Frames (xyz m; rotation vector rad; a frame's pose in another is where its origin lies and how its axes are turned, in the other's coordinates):
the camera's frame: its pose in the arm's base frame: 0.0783 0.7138 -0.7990 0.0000 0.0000 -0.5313
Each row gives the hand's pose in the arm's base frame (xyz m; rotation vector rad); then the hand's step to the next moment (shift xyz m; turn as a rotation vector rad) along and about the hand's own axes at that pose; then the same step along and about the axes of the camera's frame.
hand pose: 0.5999 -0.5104 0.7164 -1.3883 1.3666 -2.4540
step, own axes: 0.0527 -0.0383 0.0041 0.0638 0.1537 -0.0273
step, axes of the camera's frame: -0.0127 -0.0072 0.0636 -0.0486 -0.1466 -0.0677
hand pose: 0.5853 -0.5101 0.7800 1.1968 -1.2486 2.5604
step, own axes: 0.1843 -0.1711 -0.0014 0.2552 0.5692 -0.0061
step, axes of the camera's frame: -0.0929 0.0223 0.2326 -0.1049 -0.5805 -0.2028
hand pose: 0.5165 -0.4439 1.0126 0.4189 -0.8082 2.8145
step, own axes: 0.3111 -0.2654 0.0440 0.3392 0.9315 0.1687
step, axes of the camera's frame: -0.3030 0.0864 0.2644 -0.0216 -0.9828 -0.2116
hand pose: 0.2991 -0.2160 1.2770 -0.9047 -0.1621 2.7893
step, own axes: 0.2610 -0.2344 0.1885 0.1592 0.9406 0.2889
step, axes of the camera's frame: -0.3834 0.0989 0.0428 0.0665 -0.9944 -0.0140
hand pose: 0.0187 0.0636 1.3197 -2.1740 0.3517 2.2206
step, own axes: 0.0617 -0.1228 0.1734 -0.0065 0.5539 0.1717
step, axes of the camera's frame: -0.2025 0.0435 -0.0780 0.0331 -0.5718 0.0909
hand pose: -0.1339 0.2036 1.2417 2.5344 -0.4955 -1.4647
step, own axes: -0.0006 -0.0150 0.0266 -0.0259 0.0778 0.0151
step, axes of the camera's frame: -0.0249 0.0023 -0.0175 -0.0031 -0.0744 0.0375
